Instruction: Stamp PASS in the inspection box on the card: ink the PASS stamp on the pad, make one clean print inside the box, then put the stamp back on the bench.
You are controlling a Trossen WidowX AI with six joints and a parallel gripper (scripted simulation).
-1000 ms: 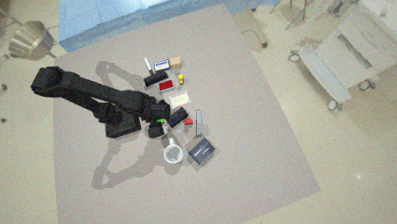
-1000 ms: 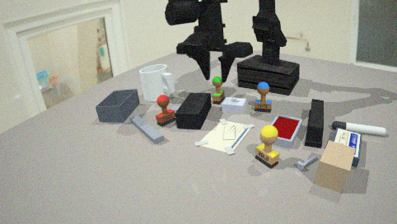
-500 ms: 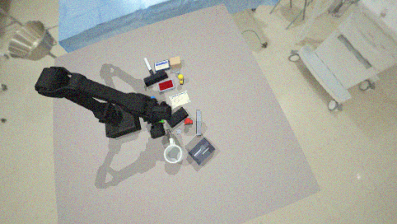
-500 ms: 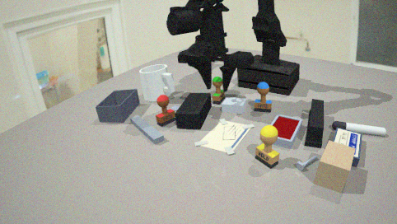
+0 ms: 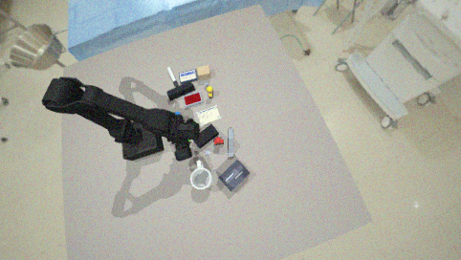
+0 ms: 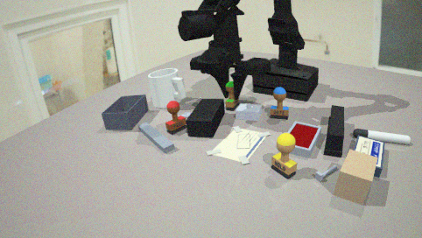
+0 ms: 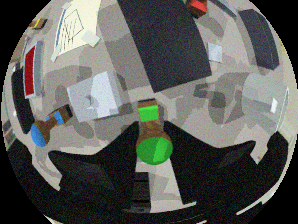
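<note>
The green-knobbed stamp is right at my gripper tip. Round my gripper tip: red stamp: 130 mm ahead, 70 mm to the right; black block: 90 mm ahead, 20 mm to the right, 10 mm below; blue stamp: 120 mm to the left, 20 mm ahead.
</note>
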